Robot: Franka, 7 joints.
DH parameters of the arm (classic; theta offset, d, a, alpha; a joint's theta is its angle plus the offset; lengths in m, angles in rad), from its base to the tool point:
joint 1: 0 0.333 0 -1.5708
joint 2: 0 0 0 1.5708
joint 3: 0 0.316 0.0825 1.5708
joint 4: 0 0 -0.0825 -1.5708
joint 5: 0 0.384 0 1.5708
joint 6: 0 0 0.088 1.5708
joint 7: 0 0.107 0 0
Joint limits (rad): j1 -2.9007..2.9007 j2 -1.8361..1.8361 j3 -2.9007..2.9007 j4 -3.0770..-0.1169 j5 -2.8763..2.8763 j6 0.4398..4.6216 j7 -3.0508..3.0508
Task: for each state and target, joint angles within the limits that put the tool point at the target. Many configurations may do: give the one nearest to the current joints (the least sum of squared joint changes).
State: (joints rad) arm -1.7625 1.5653 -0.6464 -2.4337 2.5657 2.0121 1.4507
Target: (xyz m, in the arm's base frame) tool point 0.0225 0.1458 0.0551
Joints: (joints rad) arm -1.9488 1.4423 -0.2852 -3.0570 2.4440 1.9772 1.4507
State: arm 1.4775 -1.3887 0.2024 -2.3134 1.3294 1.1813 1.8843
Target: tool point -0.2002 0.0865 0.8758
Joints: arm 1.3596 -1.0815 0.1822 -1.9422 1.4711 1.3988 1.8843
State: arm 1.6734 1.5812 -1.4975 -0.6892 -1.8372 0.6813 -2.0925
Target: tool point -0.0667 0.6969 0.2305
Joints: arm 1.9613 1.8361 -1.3138 -0.6102 -1.9100 0.6135 -2.0925
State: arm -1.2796 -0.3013 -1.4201 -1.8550 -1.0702 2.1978 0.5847
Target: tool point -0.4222 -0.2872 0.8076
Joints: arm -1.2416 -0.5261 -0.9096 -1.6547 -1.0624 2.2713 0.5847
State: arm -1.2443 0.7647 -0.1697 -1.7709 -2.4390 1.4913 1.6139
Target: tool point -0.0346 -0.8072 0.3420
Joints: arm -1.4194 0.9735 -0.2326 -1.1498 -2.5573 1.7281 1.6139
